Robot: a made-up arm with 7 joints. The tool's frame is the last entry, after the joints.
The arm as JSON. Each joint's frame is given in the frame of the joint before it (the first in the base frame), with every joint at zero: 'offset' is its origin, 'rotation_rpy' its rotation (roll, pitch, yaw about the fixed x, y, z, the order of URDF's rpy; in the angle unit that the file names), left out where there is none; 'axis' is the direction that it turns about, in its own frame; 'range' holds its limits. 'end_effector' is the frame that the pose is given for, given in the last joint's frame.
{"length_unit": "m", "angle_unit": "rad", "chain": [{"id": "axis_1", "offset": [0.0, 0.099, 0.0], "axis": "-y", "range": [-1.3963, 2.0]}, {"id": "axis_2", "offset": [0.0, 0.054, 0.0], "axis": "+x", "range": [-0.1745, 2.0]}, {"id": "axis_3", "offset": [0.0, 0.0, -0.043], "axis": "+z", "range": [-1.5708, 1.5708]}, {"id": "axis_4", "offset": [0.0, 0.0, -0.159], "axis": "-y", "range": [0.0, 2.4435]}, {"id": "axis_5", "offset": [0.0, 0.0, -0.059], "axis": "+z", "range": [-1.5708, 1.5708]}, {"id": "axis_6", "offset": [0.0, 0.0, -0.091], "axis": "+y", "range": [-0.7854, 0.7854]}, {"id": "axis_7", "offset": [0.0, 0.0, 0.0], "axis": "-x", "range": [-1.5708, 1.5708]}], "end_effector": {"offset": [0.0, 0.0, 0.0]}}
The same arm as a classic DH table. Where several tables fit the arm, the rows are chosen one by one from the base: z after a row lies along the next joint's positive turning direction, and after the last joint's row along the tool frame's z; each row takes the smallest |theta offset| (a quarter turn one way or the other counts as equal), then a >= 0, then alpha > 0; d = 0 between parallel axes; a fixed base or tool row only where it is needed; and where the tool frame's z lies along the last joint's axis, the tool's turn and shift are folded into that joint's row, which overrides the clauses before.
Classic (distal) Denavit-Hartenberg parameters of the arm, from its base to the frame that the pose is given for. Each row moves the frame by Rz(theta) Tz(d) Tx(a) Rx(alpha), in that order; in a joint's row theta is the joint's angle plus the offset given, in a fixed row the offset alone. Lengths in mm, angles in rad.
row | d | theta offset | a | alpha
base (fixed) | 0 | 0 | 0 | 1.5708
axis_1 | -153 | 1.5708 | 0 | 1.5708
axis_2 | 0 | 1.5708 | 0 | 1.5708
axis_3 | -202 | 1.5708 | 0 | 1.5708
axis_4 | 0 | 0 | 0 | -1.5708
axis_5 | -150 | 0 | 0 | -1.5708
axis_6 | 0 | -1.5708 | 0 | 1.5708
axis_7 | 0 | 1.5708 | 0 | 1.5708
tool (fixed) | 0 | -1.5708 | 0 | 0
Joint limits (rad, base to tool): -1.3963..2 -0.1745..2 -1.5708..1.5708 0..2.4435 -1.5708..1.5708 -0.7854..0.7854 -1.5708..1.5708

